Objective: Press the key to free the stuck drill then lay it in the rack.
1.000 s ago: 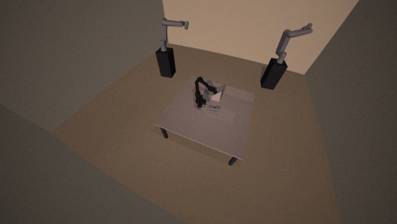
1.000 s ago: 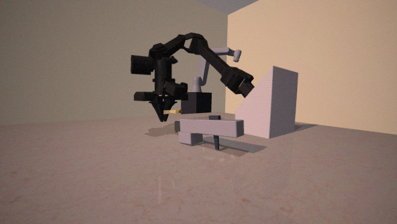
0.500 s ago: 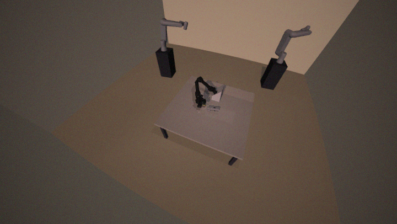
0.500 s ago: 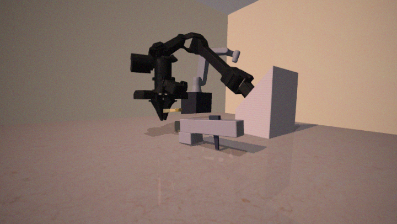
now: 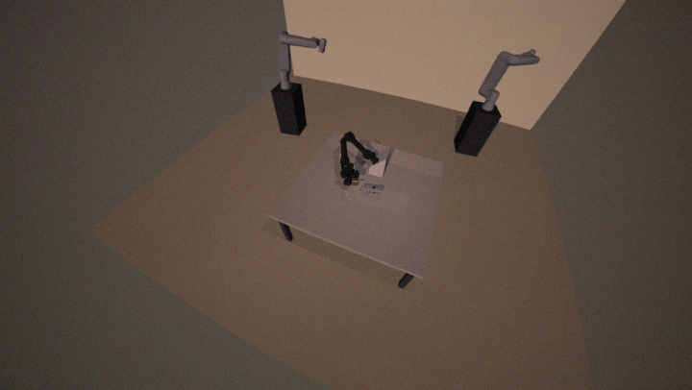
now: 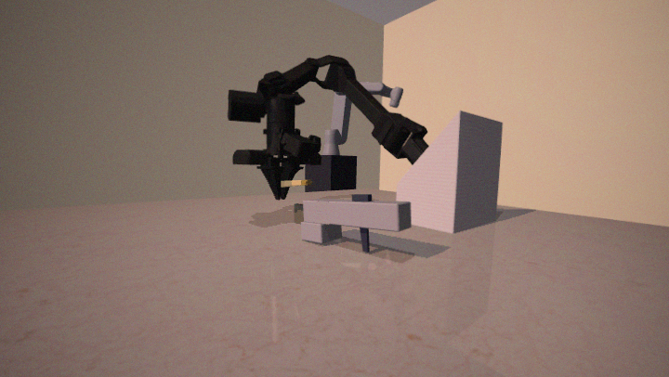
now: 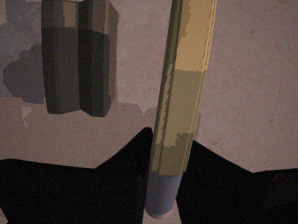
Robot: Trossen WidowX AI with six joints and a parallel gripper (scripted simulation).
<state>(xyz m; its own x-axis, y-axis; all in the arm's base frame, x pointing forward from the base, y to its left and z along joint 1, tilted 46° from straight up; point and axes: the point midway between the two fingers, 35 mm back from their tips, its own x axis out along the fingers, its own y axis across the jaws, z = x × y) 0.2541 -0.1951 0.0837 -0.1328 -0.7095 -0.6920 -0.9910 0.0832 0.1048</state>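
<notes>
The olive block lies 50 mm behind my gripper tip, 40 mm to the left of it and 30 mm below it. From my gripper tip the other things lie so: grey block housing: 20 mm ahead, 210 mm to the left; then thin key: 20 mm ahead, 230 mm to the left.
</notes>
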